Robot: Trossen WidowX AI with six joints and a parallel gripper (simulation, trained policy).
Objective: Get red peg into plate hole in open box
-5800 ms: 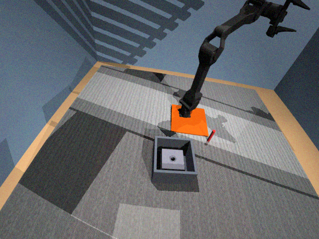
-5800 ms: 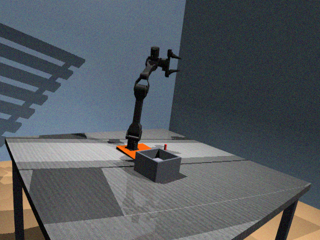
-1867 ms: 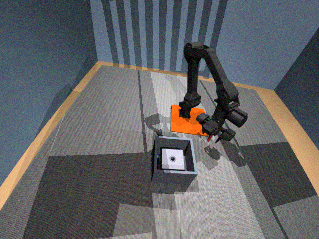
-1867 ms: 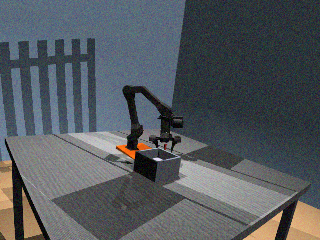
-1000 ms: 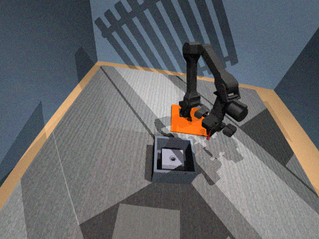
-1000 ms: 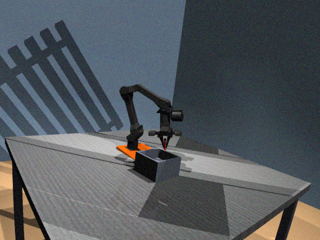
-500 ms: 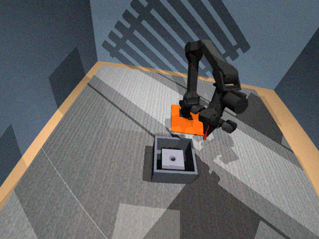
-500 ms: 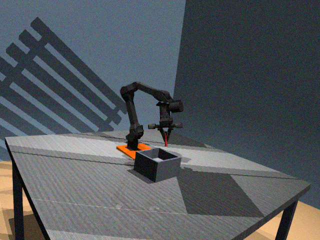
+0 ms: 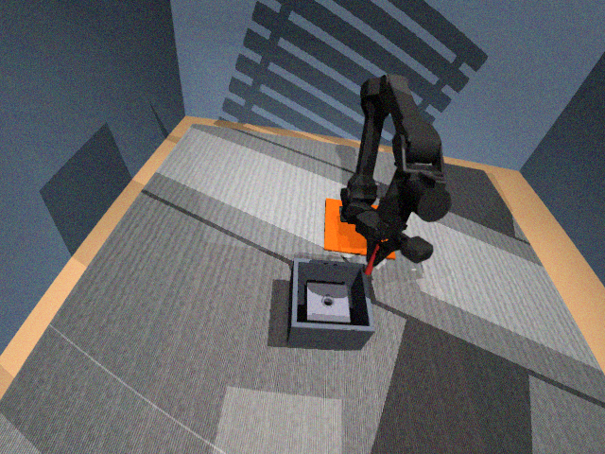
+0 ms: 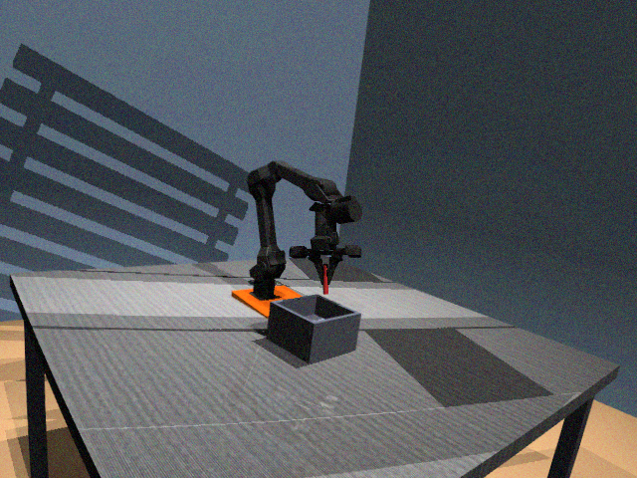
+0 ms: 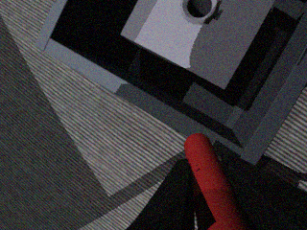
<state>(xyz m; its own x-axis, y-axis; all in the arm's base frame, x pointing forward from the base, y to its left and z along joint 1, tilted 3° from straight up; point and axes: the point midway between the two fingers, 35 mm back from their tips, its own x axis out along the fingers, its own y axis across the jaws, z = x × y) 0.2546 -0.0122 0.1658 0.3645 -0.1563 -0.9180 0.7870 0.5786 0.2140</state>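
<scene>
My gripper tip is now 5 cm short of the pale plate, 8 cm to the left of it and 9 cm above it. Round my gripper tip: grey box: 5 cm ahead, 8 cm to the right, 11 cm below; red peg: 1 cm behind, 1 cm above.
</scene>
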